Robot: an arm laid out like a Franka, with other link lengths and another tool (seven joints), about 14 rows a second.
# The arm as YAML. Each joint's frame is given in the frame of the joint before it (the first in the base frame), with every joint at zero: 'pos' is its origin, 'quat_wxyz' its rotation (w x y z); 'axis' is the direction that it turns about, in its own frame. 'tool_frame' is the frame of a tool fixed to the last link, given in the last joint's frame.
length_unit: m
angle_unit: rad
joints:
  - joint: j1
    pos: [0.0, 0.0, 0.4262]
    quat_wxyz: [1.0, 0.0, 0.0, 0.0]
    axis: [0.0, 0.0, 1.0]
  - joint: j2
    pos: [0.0, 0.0, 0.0]
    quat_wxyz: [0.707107, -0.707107, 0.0, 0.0]
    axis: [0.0, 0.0, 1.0]
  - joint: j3
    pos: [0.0, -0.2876, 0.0]
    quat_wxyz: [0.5, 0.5, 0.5, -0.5]
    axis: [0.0, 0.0, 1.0]
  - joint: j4
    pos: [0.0, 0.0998, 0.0]
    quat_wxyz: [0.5, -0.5, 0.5, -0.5]
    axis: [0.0, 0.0, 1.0]
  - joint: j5
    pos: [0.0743, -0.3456, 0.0]
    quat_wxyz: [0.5, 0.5, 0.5, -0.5]
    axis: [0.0, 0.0, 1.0]
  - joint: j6
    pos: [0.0, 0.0, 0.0]
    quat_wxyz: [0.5, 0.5, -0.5, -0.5]
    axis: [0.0, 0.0, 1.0]
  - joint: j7
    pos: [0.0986, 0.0, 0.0]
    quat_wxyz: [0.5, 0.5, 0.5, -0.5]
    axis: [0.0, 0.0, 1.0]
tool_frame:
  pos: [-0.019, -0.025, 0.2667]
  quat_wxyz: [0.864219, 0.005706, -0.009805, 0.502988]
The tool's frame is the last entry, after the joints.
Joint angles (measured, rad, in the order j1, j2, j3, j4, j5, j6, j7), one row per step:
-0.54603, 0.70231, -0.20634, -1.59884, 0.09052, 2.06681, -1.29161
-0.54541, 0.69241, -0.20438, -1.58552, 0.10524, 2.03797, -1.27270
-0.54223, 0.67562, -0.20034, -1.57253, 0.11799, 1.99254, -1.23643
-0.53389, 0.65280, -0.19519, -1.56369, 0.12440, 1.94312, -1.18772
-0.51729, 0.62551, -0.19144, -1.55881, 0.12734, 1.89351, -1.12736
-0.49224, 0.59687, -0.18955, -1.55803, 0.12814, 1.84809, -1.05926
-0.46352, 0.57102, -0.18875, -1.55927, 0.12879, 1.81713, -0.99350
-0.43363, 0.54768, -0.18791, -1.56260, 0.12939, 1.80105, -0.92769
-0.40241, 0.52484, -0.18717, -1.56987, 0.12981, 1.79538, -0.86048
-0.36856, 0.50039, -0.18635, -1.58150, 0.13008, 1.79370, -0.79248
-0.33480, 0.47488, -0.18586, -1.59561, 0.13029, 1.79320, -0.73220
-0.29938, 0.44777, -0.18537, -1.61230, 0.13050, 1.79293, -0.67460
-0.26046, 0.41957, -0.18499, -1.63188, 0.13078, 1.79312, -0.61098
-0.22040, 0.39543, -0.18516, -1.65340, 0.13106, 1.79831, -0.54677
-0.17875, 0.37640, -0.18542, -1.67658, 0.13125, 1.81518, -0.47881
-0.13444, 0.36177, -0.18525, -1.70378, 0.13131, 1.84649, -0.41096
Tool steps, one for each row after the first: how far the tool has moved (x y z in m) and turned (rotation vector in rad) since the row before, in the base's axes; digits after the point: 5 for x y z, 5 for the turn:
0.00379, 0.00431, 0.00872, 0.01139, -0.00453, -0.02568
0.00315, 0.00902, 0.01215, 0.01677, 0.00462, -0.03712
0.00343, 0.01237, 0.01459, 0.01387, 0.01146, -0.03881
0.00440, 0.01573, 0.01641, 0.00874, 0.01644, -0.04033
0.00535, 0.01871, 0.01634, 0.00307, 0.01985, -0.03921
0.00726, 0.01817, 0.01445, -0.00481, 0.01382, -0.03379
0.00892, 0.01710, 0.01251, -0.01212, 0.00645, -0.03272
0.00942, 0.01711, 0.01098, -0.01618, 0.00192, -0.03327
0.00919, 0.01886, 0.01035, -0.01638, 0.00046, -0.03185
0.00800, 0.01905, 0.00994, -0.01396, -0.00123, -0.02513
0.00708, 0.02044, 0.00977, -0.01211, -0.00161, -0.02118
0.00612, 0.02289, 0.00925, -0.01191, 0.00005, -0.02390
0.00515, 0.02317, 0.00626, -0.01215, 0.00106, -0.02422
0.00601, 0.02317, 0.00299, -0.01558, -0.00293, -0.02706
0.00720, 0.02402, -0.00063, -0.01785, -0.00897, -0.02503

